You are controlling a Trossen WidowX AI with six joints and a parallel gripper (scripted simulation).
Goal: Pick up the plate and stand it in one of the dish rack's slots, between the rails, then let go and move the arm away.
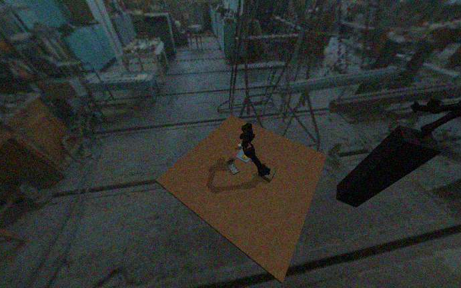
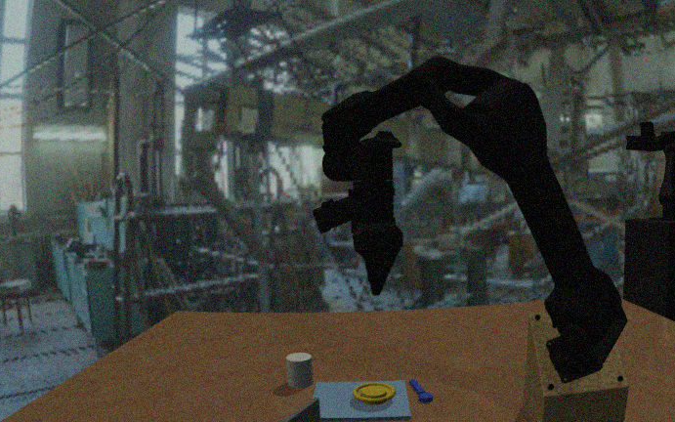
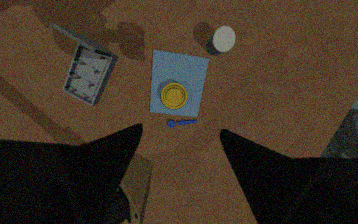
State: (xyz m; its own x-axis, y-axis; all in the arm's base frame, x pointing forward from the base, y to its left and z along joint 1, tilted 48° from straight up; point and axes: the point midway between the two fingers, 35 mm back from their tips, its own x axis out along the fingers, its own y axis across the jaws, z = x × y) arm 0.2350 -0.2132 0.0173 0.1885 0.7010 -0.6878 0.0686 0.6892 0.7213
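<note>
Right now my gripper tip is 1 cm to the right of the yellow plate and 17 cm above it. The rest, counted from my gripper tip: light blue sheet (3 cm ahead, 18 cm below); blue spoon (7 cm behind, 1 cm to the right, 18 cm below); grey dish rack (5 cm ahead, 20 cm to the left, 16 cm below).
</note>
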